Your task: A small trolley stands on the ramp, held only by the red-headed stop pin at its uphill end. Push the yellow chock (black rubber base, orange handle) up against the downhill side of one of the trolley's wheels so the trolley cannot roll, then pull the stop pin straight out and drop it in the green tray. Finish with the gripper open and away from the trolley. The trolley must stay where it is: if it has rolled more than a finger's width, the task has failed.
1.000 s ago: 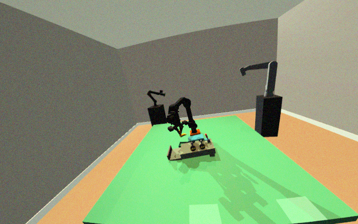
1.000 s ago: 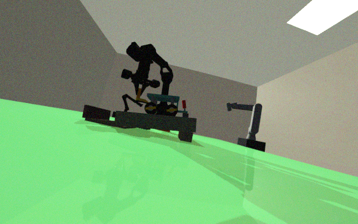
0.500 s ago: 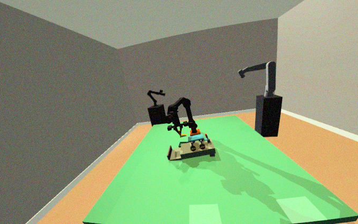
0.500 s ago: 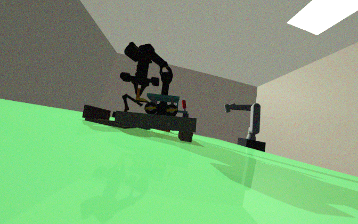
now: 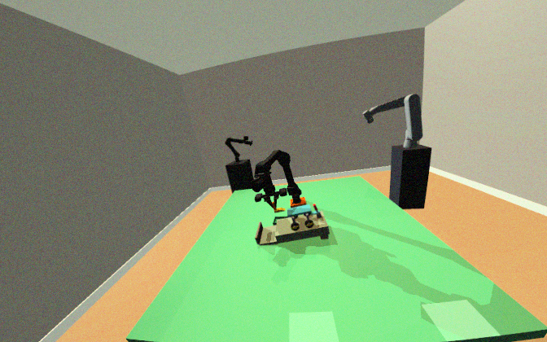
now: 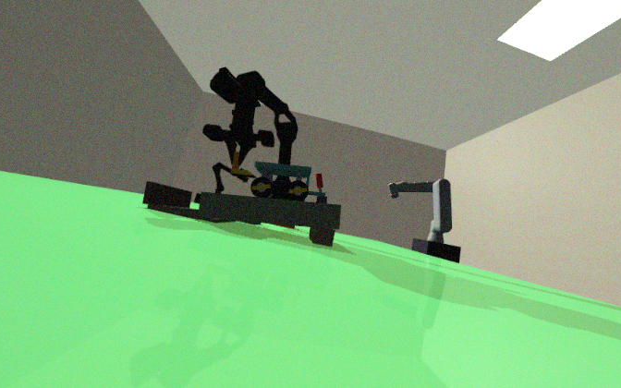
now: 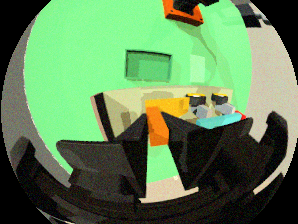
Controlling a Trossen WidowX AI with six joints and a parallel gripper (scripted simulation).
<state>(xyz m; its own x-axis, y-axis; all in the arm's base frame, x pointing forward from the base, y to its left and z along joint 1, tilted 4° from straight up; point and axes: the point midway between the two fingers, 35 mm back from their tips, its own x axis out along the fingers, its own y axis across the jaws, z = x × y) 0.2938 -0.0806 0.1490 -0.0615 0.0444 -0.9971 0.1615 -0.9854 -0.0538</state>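
Now: gripper tip 24 cm to the right of the stop pin and 2 cm above it. From my gripper tip the other things lie so: trolley 15 cm to the left, 4 cm below, 4 cm ahead; then brown stop block 12 cm below, 10 cm to the right, 8 cm ahead.
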